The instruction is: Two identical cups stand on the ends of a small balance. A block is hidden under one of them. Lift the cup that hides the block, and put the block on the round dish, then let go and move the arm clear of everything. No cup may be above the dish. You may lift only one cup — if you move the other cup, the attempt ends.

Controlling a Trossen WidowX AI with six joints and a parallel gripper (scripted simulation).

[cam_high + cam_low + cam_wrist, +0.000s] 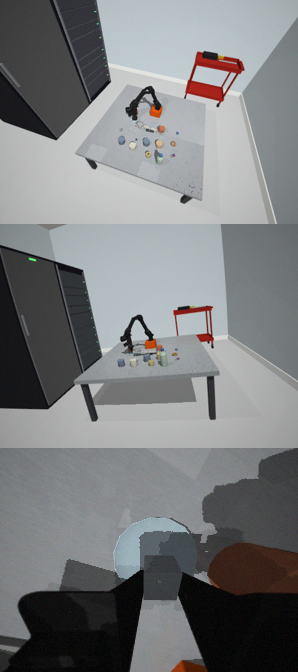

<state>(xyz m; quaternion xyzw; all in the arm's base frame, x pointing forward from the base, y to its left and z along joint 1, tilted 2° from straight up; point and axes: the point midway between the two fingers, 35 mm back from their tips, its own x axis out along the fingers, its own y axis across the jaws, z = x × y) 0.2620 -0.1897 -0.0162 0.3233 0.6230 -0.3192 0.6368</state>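
The grey block lies 1 cm above my gripper tip. The rest, counted from my gripper tip: nut: 24 cm ahead, 18 cm to the left, 2 cm below; pale blue round dish: 3 cm below; orange cup: 8 cm behind, 7 cm to the right.
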